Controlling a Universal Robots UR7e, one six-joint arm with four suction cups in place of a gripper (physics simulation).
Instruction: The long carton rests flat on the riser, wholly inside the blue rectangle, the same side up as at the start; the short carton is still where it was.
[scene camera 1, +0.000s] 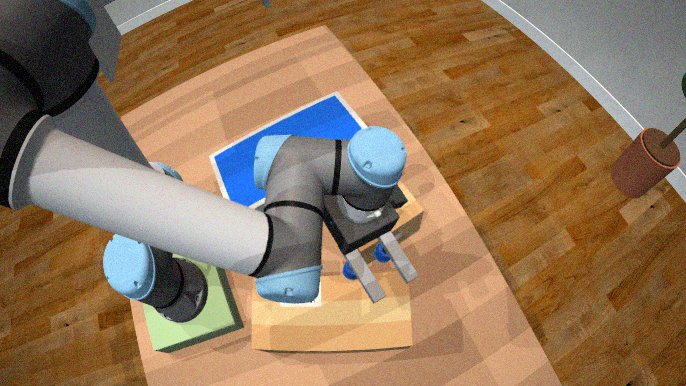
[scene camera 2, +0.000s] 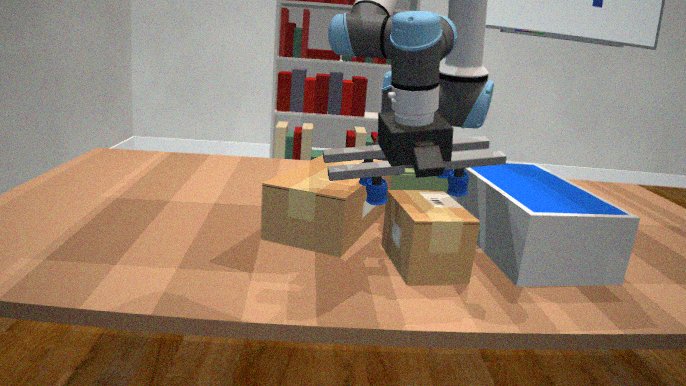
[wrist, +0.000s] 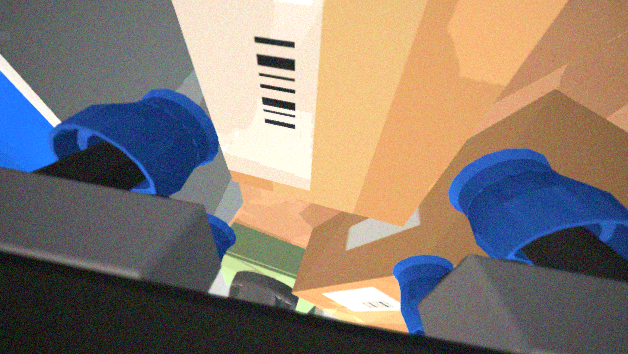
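Where they show: hand, its tool point: (scene camera 2: 412, 186) (wrist: 321, 214); arm's base, origin of its link: (scene camera 1: 180, 291) (wrist: 267, 286).
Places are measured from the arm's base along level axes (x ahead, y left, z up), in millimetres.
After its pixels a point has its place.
The long carton (scene camera 1: 330, 322) @[x 280, y -225, z 38 mm] (scene camera 2: 302, 220) @[x 420, y -277, z -14 mm] (wrist: 330, 260) @[x 258, y -107, z 8 mm] lies flat on the table, beside the short carton, its top label partly hidden by the arm in scene camera 1. The short carton (scene camera 1: 412, 219) @[x 524, y -128, z 30 mm] (scene camera 2: 440, 255) @[x 551, y -79, z -16 mm] (wrist: 370, 75) @[x 469, y -93, z 38 mm] stands between it and the riser (scene camera 2: 575, 250) @[x 565, y 142, z -2 mm] (wrist: 125, 40) @[x 453, y 53, z 3 mm], with a barcode label on top. The riser's blue rectangle (scene camera 1: 300, 125) @[x 439, y 199, z 55 mm] (scene camera 2: 550, 192) @[x 439, y 158, z 55 mm] (wrist: 17, 125) @[x 410, y 105, z 55 mm] carries no carton. My gripper (scene camera 1: 366, 261) (scene camera 2: 412, 188) @[x 400, y -88, z 46 mm] (wrist: 320, 195) @[x 400, y -88, z 46 mm] is low over the gap and the short carton, its four blue cups apart from both cartons' tops as far as I can tell, with nothing held.
The green base block (scene camera 1: 220, 300) @[x 88, y -65, z -3 mm] (scene camera 2: 420, 182) @[x 112, y 23, z -26 mm] (wrist: 270, 237) @[x 110, y 13, z -61 mm] under the arm's foot stands near the long carton's end. The wooden table's edge (scene camera 2: 300, 327) @[x 660, y -292, z -68 mm] runs along the front. A bookshelf (scene camera 2: 320, 60) stands behind, and a potted plant (scene camera 1: 635, 170) stands on the floor.
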